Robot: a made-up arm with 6 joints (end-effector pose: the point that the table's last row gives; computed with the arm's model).
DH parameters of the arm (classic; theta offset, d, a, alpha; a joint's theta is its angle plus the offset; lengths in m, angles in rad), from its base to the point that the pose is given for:
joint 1: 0 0.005 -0.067 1.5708
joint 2: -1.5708 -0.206 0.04 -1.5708
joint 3: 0 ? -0.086 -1.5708
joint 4: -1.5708 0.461 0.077 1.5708
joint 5: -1.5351 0 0.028 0
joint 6: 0.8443 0 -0.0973 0
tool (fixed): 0.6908 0.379 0 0
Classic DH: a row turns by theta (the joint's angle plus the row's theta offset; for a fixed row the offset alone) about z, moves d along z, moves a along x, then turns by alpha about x.
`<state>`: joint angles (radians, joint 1 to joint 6).
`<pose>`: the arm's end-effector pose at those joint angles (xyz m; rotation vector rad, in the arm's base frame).
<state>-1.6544 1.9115 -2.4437 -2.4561 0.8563 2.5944</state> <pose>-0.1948 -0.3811 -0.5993 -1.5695 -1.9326 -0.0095</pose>
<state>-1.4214 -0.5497 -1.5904 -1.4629 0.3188 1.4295</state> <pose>0.2298 0.9228 0.0410 -0.7266 0.9254 1.6708</pose>
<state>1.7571 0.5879 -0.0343 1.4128 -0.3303 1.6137</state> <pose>-0.5630 -0.2040 0.1108 -0.3118 1.1723 2.7658</pose>
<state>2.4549 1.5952 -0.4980 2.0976 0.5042 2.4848</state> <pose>-0.5390 -0.0905 -0.0735 -0.2792 -0.4672 -1.3038</pose>
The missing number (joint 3, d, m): -0.338
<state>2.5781 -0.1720 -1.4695 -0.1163 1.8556 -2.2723</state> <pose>0.0146 -0.8719 -0.4783 -0.1872 -1.7843 1.8913</pose>
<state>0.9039 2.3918 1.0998 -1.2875 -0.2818 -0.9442</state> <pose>-0.1184 0.1489 -0.8637 -2.6416 0.0256 -0.8674</pose>
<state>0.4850 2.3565 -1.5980 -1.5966 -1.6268 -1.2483</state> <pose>0.4933 0.7215 -0.1738 -1.8395 1.5340 -0.4110</pose>
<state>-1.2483 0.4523 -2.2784 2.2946 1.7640 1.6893</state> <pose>-0.3450 0.0525 -0.2240 0.7469 -0.2221 -0.3635</pose>
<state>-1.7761 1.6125 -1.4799 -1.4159 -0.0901 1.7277</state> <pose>0.3226 -0.4146 -0.6882 -1.9629 2.3476 -0.2115</pose>
